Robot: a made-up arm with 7 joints. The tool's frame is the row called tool.
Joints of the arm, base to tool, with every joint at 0 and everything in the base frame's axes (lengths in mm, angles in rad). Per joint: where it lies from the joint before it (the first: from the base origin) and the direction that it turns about. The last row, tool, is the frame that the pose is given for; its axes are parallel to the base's.
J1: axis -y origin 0 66 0
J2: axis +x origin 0 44 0
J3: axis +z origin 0 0 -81
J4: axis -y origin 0 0 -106
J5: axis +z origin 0 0 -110
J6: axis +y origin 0 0 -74
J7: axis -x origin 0 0 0
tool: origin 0 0 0
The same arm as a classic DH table. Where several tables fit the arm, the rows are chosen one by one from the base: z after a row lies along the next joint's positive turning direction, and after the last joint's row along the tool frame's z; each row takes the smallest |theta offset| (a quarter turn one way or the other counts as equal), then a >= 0, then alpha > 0; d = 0 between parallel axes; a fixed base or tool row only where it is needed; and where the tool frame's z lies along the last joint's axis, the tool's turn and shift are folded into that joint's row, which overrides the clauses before.
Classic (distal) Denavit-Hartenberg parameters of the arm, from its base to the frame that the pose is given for. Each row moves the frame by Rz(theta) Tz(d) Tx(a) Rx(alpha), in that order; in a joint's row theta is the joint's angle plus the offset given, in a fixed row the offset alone. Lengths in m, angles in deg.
base (fixed): theta0 0, d 0, a 0, alpha 90
J1: theta0 90, d -0.11, a 0, alpha 90
J2: theta0 90, d 0, a 0, alpha 90
J3: theta0 90, d -0.187, a 0, alpha 90
J4: theta0 0, d 0, a 0, alpha -90
J5: theta0 0, d -0.184, a 0, alpha -90
J6: theta0 -90, d 0, a 0, alpha 90
J7: theta0 90, d 0, a 0, alpha 90
tool (fixed): theta0 -90, d 0, a 0, alpha 0

